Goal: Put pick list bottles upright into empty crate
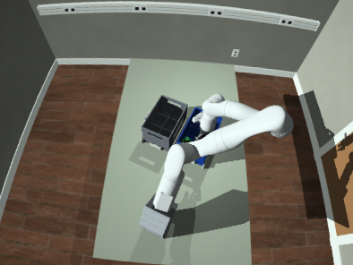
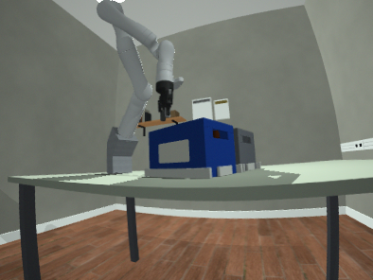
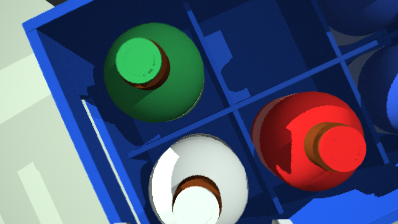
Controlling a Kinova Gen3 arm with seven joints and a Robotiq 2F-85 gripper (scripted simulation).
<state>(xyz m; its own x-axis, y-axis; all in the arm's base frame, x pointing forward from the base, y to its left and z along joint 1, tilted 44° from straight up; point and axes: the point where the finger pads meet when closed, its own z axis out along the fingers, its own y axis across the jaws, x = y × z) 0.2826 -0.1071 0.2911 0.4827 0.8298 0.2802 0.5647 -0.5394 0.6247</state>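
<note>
Right now the white bottle is 150 mm below my hand. The rest, counted from my hand: green-capped bottle 30 mm ahead, 90 mm to the left, 150 mm below; then red-capped bottle 80 mm ahead, 30 mm to the right, 150 mm below; then blue crate 100 mm ahead, 20 mm to the left, 160 mm below.
</note>
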